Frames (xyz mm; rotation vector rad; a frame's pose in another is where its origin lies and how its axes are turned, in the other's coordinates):
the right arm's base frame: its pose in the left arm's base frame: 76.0 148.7 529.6 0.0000 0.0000 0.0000
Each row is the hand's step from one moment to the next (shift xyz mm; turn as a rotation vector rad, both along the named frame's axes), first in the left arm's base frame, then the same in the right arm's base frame.
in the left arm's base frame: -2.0 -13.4 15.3 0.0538 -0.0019 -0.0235
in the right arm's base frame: -2.0 -13.4 15.3 0.0538 -0.0019 -0.0235
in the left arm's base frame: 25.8 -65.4 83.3 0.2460 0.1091 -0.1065
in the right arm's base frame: 25.8 -65.4 83.3 0.2460 0.1091 -0.1065
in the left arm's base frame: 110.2 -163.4 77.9 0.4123 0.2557 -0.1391
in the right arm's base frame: 110.2 -163.4 77.9 0.4123 0.2557 -0.1391
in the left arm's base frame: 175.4 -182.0 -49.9 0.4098 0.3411 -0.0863
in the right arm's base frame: 175.4 -182.0 -49.9 0.4098 0.3411 -0.0863
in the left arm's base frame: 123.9 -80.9 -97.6 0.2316 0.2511 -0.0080
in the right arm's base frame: 123.9 -80.9 -97.6 0.2316 0.2511 -0.0080
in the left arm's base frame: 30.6 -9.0 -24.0 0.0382 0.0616 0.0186
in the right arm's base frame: 30.6 -9.0 -24.0 0.0382 0.0616 0.0186
